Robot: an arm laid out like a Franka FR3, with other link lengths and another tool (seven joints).
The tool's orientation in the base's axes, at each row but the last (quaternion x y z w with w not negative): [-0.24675, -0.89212, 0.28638, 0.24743]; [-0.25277, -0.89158, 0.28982, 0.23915]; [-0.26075, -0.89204, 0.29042, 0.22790]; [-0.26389, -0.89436, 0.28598, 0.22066]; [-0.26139, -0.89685, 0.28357, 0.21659]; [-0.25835, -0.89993, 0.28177, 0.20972]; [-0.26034, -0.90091, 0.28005, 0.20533]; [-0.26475, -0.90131, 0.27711, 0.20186]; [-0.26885, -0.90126, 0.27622, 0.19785]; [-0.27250, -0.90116, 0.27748, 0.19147]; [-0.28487, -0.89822, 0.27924, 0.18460]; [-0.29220, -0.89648, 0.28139, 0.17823]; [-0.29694, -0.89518, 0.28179, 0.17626]
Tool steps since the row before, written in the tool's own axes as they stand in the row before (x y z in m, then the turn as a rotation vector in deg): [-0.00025, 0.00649, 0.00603, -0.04, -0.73, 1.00]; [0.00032, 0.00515, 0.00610, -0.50, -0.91, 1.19]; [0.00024, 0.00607, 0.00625, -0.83, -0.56, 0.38]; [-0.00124, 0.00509, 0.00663, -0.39, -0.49, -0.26]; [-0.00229, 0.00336, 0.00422, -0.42, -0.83, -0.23]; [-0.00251, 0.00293, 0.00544, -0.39, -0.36, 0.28]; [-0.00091, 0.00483, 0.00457, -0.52, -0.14, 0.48]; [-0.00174, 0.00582, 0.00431, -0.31, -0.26, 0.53]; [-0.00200, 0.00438, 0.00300, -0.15, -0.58, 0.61]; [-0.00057, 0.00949, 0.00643, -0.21, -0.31, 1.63]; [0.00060, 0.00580, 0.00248, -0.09, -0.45, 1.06]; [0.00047, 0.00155, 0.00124, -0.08, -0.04, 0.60]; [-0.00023, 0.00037, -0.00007, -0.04, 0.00, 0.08]
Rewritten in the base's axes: [-0.00139, 0.00214, -0.00849, -0.77, -0.93, -0.26]; [-0.00213, 0.00140, -0.00757, -0.59, -1.41, -0.41]; [-0.00165, 0.00187, -0.00835, 0.23, -1.04, -0.13]; [-0.00091, 0.00019, -0.00840, 0.27, -0.47, 0.40]; [0.00066, -0.00066, -0.00579, 0.16, -0.74, 0.59]; [0.00012, -0.00156, -0.00648, 0.03, -0.59, -0.08]; [0.00006, 0.00107, -0.00663, 0.11, -0.59, -0.40]; [0.00128, 0.00139, -0.00720, -0.12, -0.57, -0.32]; [0.00168, 0.00072, -0.00537, -0.41, -0.74, -0.15]; [0.00090, 0.00373, -0.01082, -0.76, -0.99, -1.11]; [0.00069, 0.00334, -0.00534, -0.63, -0.78, -0.56]; [-0.00030, 0.00084, -0.00184, -0.25, -0.32, -0.45]; [0.00037, 0.00013, -0.00020, -0.01, -0.06, -0.07]
